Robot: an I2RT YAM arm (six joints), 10 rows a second.
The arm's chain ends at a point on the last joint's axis. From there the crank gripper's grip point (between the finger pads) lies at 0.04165 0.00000 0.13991 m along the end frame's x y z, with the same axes.
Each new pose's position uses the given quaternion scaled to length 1; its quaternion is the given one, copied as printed.
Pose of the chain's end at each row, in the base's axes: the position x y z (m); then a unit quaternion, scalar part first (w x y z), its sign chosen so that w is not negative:
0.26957 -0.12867 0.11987 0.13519 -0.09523 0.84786 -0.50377
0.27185 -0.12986 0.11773 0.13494 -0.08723 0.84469 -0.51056
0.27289 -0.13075 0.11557 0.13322 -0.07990 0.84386 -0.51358
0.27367 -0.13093 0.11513 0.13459 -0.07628 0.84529 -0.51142
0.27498 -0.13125 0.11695 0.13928 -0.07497 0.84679 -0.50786
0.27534 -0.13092 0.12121 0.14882 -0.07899 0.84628 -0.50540
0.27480 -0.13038 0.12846 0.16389 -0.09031 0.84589 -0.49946
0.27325 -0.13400 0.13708 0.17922 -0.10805 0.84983 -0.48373
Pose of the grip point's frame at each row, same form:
0.27570 -0.25699 0.05054 0.13519 -0.09523 0.84786 -0.50377
0.27671 -0.25912 0.05007 0.13494 -0.08723 0.84469 -0.51056
0.27619 -0.26036 0.04849 0.13322 -0.07990 0.84386 -0.51358
0.27676 -0.26013 0.04725 0.13459 -0.07628 0.84529 -0.51142
0.27907 -0.25985 0.04799 0.13928 -0.07497 0.84679 -0.50786
0.28247 -0.25915 0.05181 0.14882 -0.07899 0.84628 -0.50540
0.28748 -0.25764 0.05808 0.16389 -0.09031 0.84589 -0.49946
0.29249 -0.25848 0.06330 0.17922 -0.10805 0.84983 -0.48373

